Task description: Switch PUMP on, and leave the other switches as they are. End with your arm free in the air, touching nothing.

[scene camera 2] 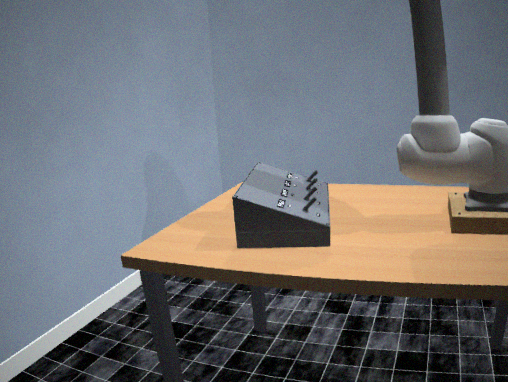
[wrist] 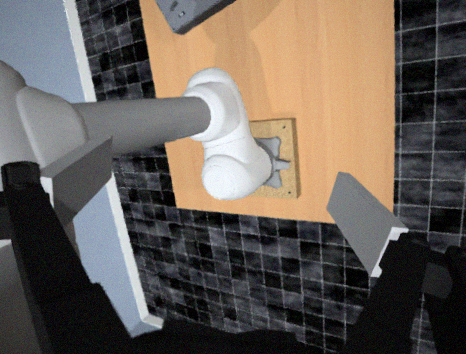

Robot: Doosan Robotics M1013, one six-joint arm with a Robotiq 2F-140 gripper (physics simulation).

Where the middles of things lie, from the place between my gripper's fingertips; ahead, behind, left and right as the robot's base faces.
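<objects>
Grey sloped switch box [scene camera 2: 269,208]: 740 mm below my hand, 470 mm ahead of it, 460 mm to the left of it.
</objects>
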